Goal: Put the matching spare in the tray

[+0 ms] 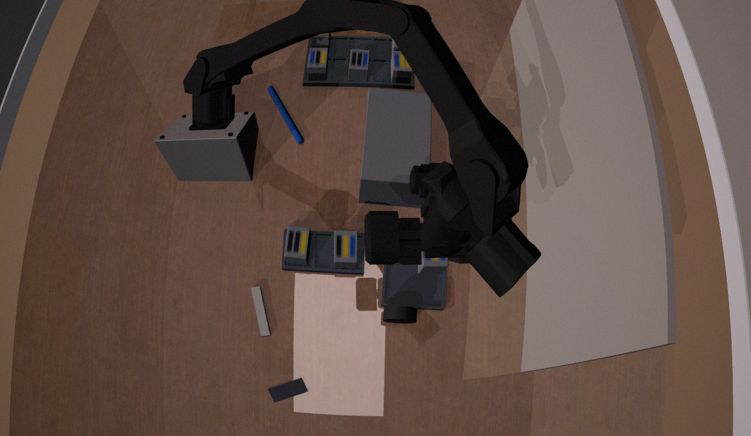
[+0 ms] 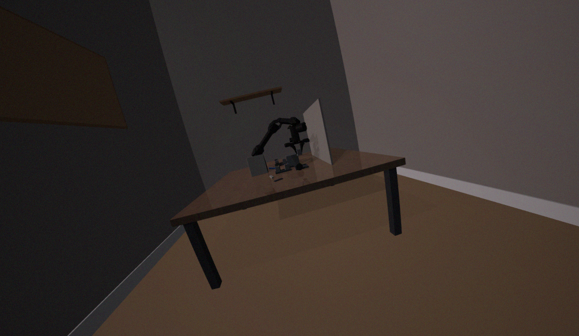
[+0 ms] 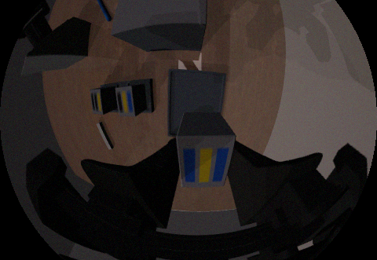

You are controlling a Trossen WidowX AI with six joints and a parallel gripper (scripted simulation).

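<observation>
The dark grey tray lies 1 cm behind my gripper tip and 10 cm below it. From my gripper tip the other things lie so: grey spare: 2 cm above; tall grey box: 4 cm behind, 20 cm to the left, 6 cm below; small rack: 15 cm behind, 2 cm to the left, 10 cm below.
</observation>
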